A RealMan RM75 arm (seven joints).
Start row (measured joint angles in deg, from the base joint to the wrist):
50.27, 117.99, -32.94, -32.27, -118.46, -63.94, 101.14
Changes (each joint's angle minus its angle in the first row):
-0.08, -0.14, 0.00, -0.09, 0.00, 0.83, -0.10
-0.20, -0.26, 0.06, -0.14, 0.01, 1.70, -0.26
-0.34, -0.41, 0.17, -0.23, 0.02, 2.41, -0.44
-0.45, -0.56, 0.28, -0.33, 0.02, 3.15, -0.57
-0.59, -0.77, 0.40, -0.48, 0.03, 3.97, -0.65
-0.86, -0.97, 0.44, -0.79, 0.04, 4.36, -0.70
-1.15, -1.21, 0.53, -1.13, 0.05, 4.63, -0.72
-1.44, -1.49, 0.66, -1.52, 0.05, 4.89, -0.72
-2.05, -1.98, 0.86, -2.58, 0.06, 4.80, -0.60
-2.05, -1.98, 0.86, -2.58, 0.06, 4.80, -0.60
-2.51, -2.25, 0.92, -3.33, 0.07, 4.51, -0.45
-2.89, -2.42, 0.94, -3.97, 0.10, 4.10, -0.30
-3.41, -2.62, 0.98, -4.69, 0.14, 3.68, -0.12
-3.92, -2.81, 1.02, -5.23, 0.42, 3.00, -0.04
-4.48, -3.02, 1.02, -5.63, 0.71, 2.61, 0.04
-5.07, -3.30, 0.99, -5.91, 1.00, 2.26, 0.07
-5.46, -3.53, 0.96, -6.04, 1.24, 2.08, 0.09
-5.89, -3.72, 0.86, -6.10, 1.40, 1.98, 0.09
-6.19, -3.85, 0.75, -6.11, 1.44, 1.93, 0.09
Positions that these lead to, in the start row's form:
50.19, 117.85, -32.94, -32.36, -118.46, -63.11, 101.04
50.07, 117.73, -32.88, -32.41, -118.45, -62.24, 100.88
49.93, 117.58, -32.77, -32.50, -118.44, -61.53, 100.70
49.82, 117.43, -32.66, -32.60, -118.44, -60.79, 100.57
49.68, 117.22, -32.54, -32.75, -118.43, -59.97, 100.49
49.41, 117.02, -32.50, -33.06, -118.42, -59.58, 100.44
49.12, 116.78, -32.41, -33.40, -118.41, -59.31, 100.42
48.83, 116.50, -32.28, -33.79, -118.41, -59.05, 100.42
48.22, 116.01, -32.08, -34.85, -118.40, -59.14, 100.54
48.22, 116.01, -32.08, -34.85, -118.40, -59.14, 100.54
47.76, 115.74, -32.02, -35.60, -118.39, -59.43, 100.69
47.38, 115.57, -32.00, -36.24, -118.36, -59.84, 100.84
46.86, 115.37, -31.96, -36.96, -118.32, -60.26, 101.02
46.35, 115.18, -31.92, -37.50, -118.04, -60.94, 101.10
45.79, 114.97, -31.92, -37.90, -117.75, -61.33, 101.18
45.20, 114.69, -31.95, -38.18, -117.46, -61.68, 101.21
44.81, 114.46, -31.98, -38.31, -117.22, -61.86, 101.23
44.38, 114.27, -32.08, -38.37, -117.06, -61.96, 101.23
44.08, 114.14, -32.19, -38.38, -117.02, -62.01, 101.23

